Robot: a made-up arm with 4 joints.
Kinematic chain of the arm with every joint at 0, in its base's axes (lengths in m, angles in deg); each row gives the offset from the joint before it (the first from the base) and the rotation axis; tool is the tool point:
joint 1: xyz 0 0 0.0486 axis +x
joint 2: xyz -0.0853 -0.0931 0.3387 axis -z
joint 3: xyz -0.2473 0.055 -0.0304 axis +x
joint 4: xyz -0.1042 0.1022 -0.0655 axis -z
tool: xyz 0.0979 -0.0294 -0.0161
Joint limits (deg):
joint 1: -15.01..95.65
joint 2: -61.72..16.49
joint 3: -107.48..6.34
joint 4: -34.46..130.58
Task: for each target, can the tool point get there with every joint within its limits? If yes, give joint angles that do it. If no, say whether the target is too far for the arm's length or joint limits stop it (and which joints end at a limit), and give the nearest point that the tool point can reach.
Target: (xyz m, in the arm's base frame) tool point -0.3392 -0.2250 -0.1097
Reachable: yes | joints 81.76 -43.35 -22.18 -8.07
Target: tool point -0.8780 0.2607 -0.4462
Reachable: no: too far | nearest point -0.4759 -0.1847 -0.2737 | short by 0.624 m
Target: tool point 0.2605 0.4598 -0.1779
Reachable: no: joint limits stop it (at a limit: joint 1, joint 2, joint 4) | nearest point -0.2764 0.2088 0.2223 | short by 0.715 m
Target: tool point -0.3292 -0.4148 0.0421
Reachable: yes | joints 35.79 -47.80 -29.69 70.74
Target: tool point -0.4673 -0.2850 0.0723
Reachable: yes | joints 60.76 -2.14 -57.39 91.03
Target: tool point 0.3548 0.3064 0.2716
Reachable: no: joint limits stop it (at a limit: joint 1, joint 2, joint 3, joint 4) | nearest point -0.2732 0.2244 0.2389 | short by 0.634 m
